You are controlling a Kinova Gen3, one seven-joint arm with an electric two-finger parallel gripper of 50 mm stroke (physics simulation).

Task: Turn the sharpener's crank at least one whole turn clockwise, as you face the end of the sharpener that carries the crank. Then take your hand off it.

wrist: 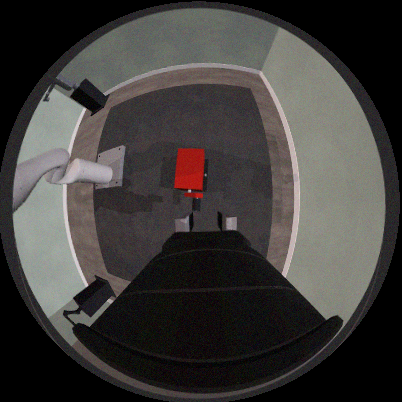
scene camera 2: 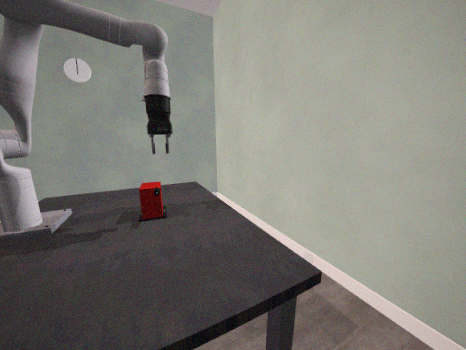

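The red box-shaped sharpener (scene camera 2: pixel 151 201) (wrist: pixel 190 169) stands upright on the dark table. Its crank shows in the wrist view as a red arm (wrist: pixel 193 195) with a black handle (wrist: pixel 196 204), at the end of the sharpener nearest the gripper. In scene camera 2 the small black part of the crank (scene camera 2: pixel 157 191) shows near the top of the sharpener's face. My gripper (scene camera 2: pixel 160 152) (wrist: pixel 205 218) is open and empty, pointing straight down. It hangs well above the sharpener, apart from the crank and touching nothing.
The dark table (scene camera 2: pixel 215 280) (wrist: pixel 225 115) carries the arm's grey base plate (scene camera 2: pixel 61 220) (wrist: pixel 118 167) at the left. Pale green walls (scene camera 2: pixel 340 125) stand behind and to the right. Two black boxes on stands (wrist: pixel 89 96) (wrist: pixel 94 297) show at the left of the wrist view.
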